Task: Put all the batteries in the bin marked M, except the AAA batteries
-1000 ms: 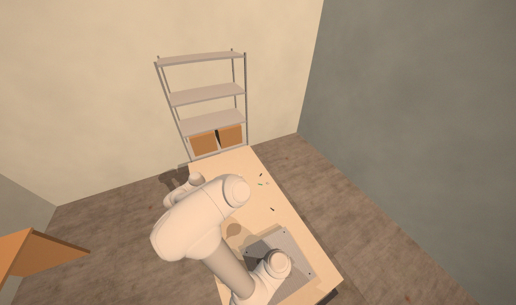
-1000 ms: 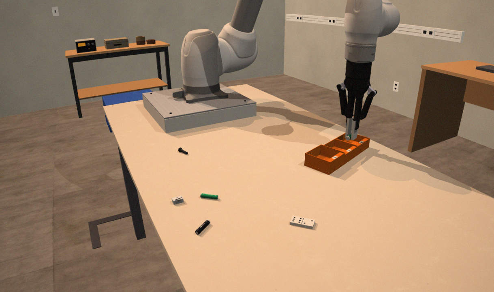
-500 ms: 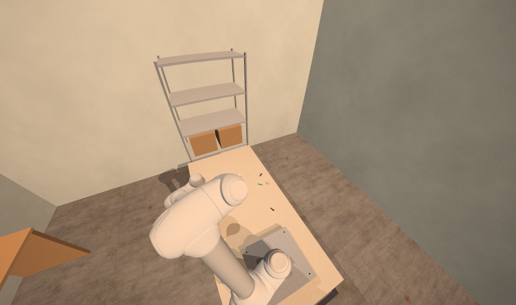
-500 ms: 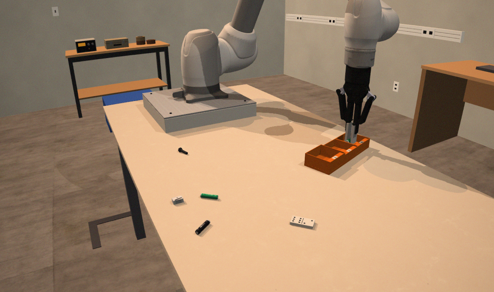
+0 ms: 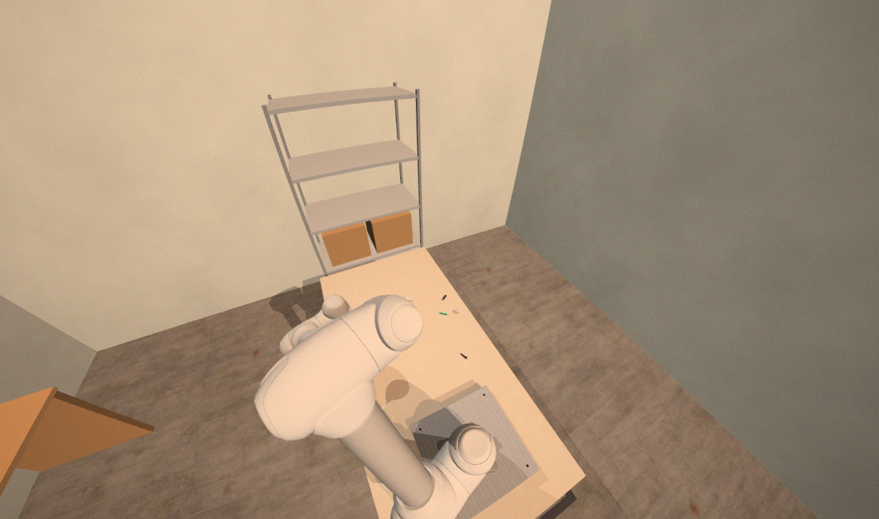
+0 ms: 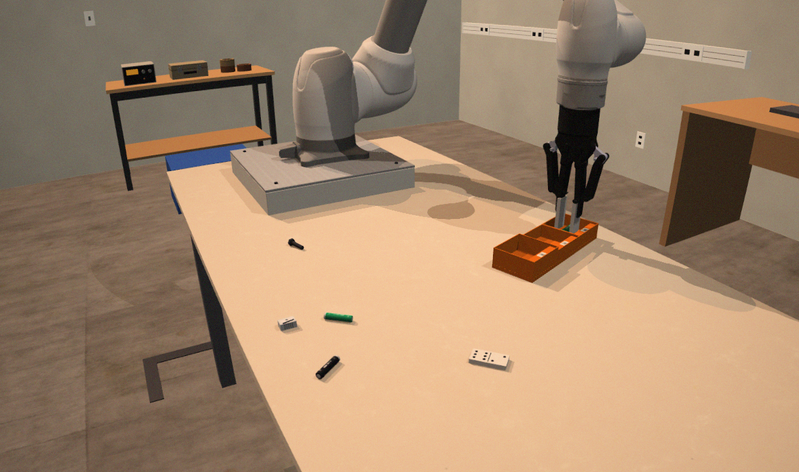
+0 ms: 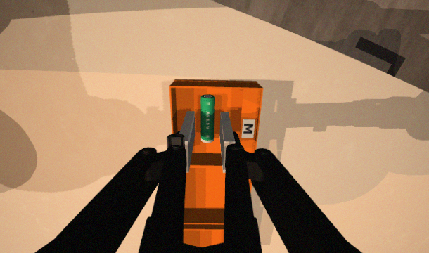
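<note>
My hand is 40 mm above the green battery. The rest, counted from my hand: small black bolt (200 mm behind, 500 mm to the right, 40 mm below); white domino (270 mm ahead, 360 mm to the right, 40 mm below); orange three-compartment tray (40 mm ahead, 80 mm to the right, 30 mm below).
</note>
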